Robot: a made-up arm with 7 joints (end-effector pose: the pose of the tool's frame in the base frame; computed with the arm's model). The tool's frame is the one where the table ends. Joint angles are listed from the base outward.
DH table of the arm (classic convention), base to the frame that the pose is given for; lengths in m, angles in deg. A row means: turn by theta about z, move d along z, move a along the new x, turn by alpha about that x. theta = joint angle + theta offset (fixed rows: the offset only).
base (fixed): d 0  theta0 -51.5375  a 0.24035  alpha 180
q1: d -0.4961  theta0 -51.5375  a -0.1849  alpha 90
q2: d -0.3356  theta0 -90  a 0.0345  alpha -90
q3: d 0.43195  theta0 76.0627  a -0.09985  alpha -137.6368
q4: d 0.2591  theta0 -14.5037  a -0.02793  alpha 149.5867
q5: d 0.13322  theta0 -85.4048  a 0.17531  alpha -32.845
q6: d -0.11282  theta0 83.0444  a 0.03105  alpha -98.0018
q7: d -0.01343  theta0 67.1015  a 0.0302  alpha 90
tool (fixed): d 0.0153  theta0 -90  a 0  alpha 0
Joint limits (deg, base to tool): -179.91..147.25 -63.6..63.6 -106..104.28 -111.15..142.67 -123.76..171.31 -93.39..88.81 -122.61..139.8
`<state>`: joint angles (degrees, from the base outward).
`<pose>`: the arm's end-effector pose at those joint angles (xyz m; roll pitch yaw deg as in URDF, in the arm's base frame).
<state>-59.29 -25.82 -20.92 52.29 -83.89 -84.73 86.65</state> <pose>0.5746 -0.0920 0.3281 176.18 -11.65 13.51</pose>
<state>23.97 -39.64 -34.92 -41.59 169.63 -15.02 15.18</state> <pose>0.1822 -0.6883 0.3763 -158.25 26.14 -33.05</pose>
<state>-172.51 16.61 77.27 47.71 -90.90 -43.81 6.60</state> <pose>-0.0524 -0.2387 0.5478 7.11 20.18 -148.23</pose>
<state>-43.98 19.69 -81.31 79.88 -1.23 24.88 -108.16</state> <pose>0.4778 -0.4623 0.2199 92.64 34.35 160.15</pose>
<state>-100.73 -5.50 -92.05 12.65 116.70 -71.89 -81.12</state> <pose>0.6653 0.0249 0.7169 116.07 -23.81 157.97</pose>
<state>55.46 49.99 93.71 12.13 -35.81 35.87 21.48</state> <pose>0.0296 -0.4446 0.5116 106.91 -21.89 -151.18</pose>
